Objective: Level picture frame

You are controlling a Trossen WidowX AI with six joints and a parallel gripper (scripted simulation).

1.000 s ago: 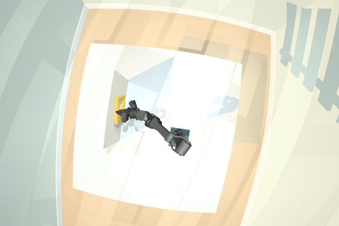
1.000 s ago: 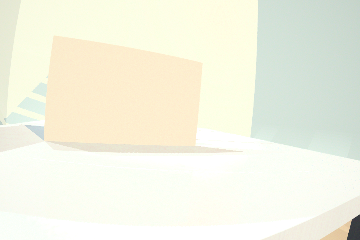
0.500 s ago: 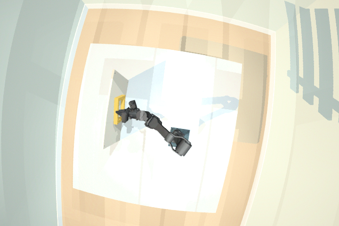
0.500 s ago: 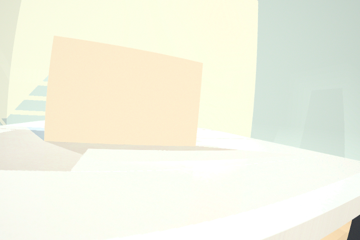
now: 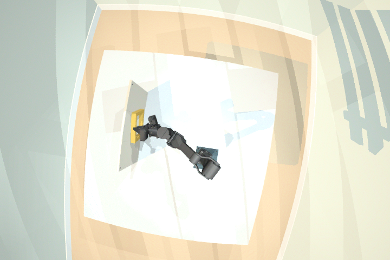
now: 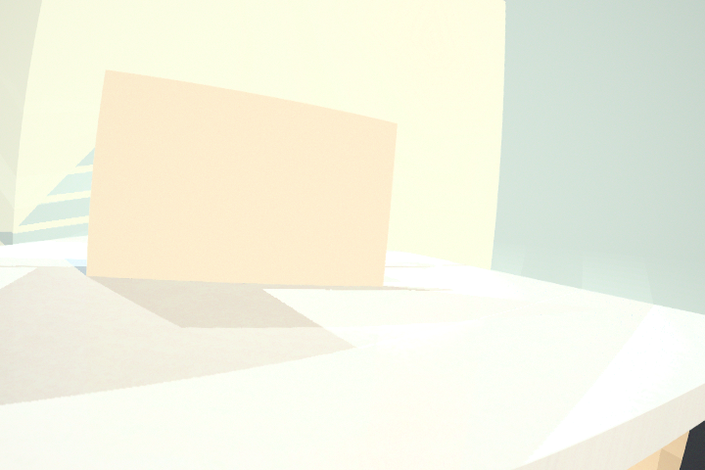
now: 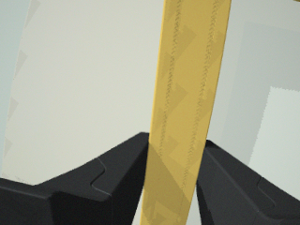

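The picture frame lies 5 cm below my gripper tip, 1 cm to the right of it and 1 cm ahead of it. The rest, counted from my gripper tip: grey wall panel 6 cm below, 2 cm ahead.
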